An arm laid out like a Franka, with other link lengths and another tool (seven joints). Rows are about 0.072 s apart.
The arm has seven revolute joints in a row. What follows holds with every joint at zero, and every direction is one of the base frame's. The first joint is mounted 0.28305 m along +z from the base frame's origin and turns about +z. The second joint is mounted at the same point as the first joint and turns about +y. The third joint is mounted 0.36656 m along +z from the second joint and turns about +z. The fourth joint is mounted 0.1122 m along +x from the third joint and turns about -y. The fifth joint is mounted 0.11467 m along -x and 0.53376 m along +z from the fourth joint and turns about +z. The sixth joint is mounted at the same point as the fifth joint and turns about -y. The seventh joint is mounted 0.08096 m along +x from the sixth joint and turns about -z. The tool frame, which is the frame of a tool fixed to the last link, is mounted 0.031 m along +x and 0.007 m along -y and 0.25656 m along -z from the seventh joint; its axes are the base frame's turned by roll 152.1, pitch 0 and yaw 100.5 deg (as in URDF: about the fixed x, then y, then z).
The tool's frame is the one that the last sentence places.
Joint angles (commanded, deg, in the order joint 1, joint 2, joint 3, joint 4, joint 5, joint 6, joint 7), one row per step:
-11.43 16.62 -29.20 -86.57 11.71 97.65 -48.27
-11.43 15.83 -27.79 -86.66 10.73 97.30 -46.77
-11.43 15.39 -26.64 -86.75 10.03 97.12 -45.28
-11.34 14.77 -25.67 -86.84 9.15 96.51 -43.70
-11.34 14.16 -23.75 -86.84 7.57 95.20 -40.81
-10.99 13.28 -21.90 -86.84 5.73 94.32 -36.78
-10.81 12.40 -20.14 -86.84 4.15 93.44 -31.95
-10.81 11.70 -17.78 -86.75 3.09 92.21 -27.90
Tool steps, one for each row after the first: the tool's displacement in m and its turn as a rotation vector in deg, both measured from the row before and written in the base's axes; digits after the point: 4 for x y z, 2 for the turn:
0.0056 0.0136 0.0064 -0.23 0.23 0.05
0.0052 0.0109 0.0026 -0.16 0.27 -0.25
0.0021 0.0107 0.0047 -0.15 0.55 -0.37
0.0039 0.0193 0.0031 -0.22 1.49 -0.70
0.0057 0.0201 0.0079 -0.96 1.06 -1.55
0.0037 0.0172 0.0085 -0.97 0.88 -2.67
0.0060 0.0251 0.0065 -0.33 0.90 -1.57

